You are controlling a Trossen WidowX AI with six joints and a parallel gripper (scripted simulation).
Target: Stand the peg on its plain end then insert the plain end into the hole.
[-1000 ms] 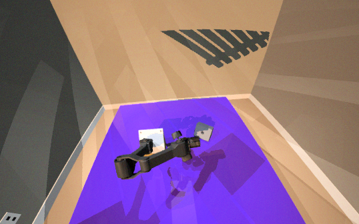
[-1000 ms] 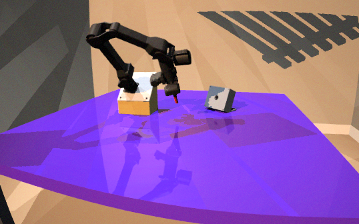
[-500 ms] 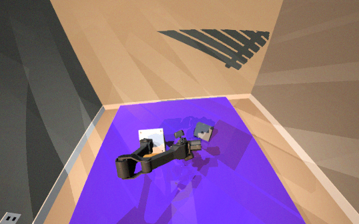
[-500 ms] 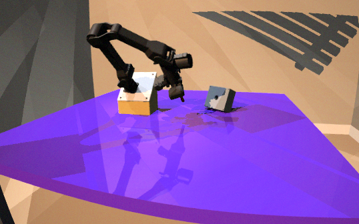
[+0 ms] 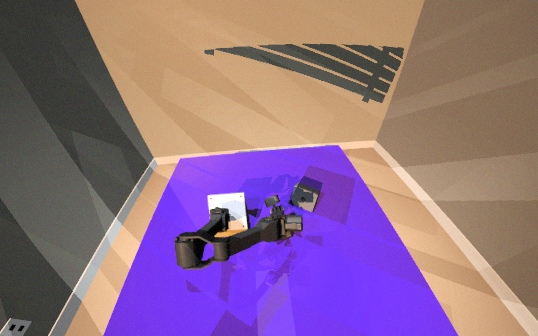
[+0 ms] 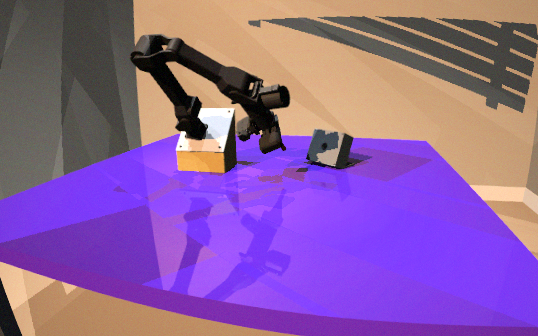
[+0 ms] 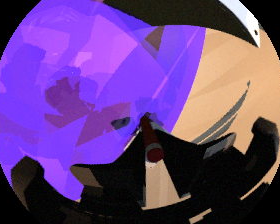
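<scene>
Now: gripper tip 13 cm short of the grey sloped panel, 13 cm to the right of it and 4 cm above it. The rest, counted from my gripper tip: red peg (1 cm to the right, 1 cm above).
</scene>
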